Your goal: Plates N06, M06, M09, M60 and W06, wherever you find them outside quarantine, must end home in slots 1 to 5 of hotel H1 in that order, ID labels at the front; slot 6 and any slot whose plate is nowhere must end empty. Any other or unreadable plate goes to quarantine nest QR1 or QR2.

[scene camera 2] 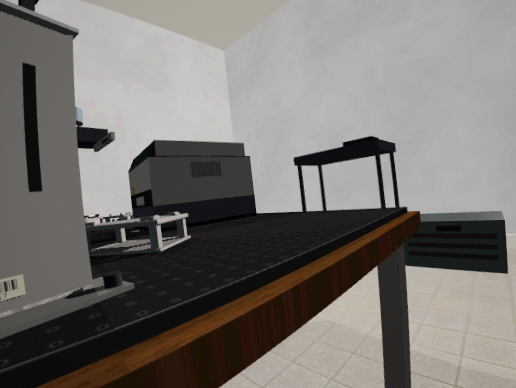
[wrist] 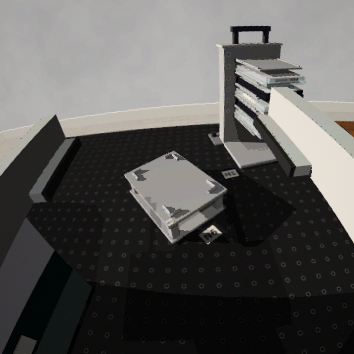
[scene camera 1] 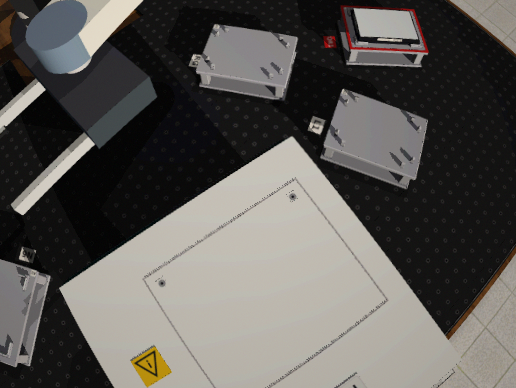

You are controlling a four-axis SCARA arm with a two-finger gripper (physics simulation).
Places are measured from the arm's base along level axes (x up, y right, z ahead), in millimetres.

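Pixels of known places: gripper, fingertip midpoint: (scene camera 2: 86, 133) (wrist: 162, 114).
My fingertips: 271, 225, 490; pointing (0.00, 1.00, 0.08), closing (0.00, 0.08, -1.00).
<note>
Behind a point stands the place of what it marks, as x, y, z.
My gripper (wrist: 162, 114) {271, 225, 490} is open and empty, high above the table, with an unoccupied grey nest (wrist: 175, 185) {63, 396, 514} beyond and below its fingers. A small label stands by that nest. The hotel (wrist: 225, 100) {133, 600, 399} (scene camera 2: 50, 150) {139, 634, 389} is a grey tower at the back right of the wrist view. It holds several plates (wrist: 280, 79) {212, 489, 319} at different levels; their ID labels are too small to read, and the right finger hides part of the stack. In scene camera 1, a red-rimmed quarantine nest (scene camera 1: 386, 50) {62, -421, 608} carries a plate (scene camera 1: 386, 25) {77, -462, 572} with a white top and black sides.
Two bare grey nests (scene camera 1: 247, 55) {63, -208, 449} (scene camera 1: 375, 135) {63, -258, 715} stand near the quarantine nest; another nest (scene camera 1: 12, 305) {63, 381, 537} shows at the left edge. A large instrument (scene camera 1: 265, 240) {264, 30, 758} (scene camera 2: 200, 180) {145, 243, 779} stands on the black table. A dark stand (scene camera 2: 345, 150) and a dark cabinet (scene camera 2: 457, 245) are behind the table.
</note>
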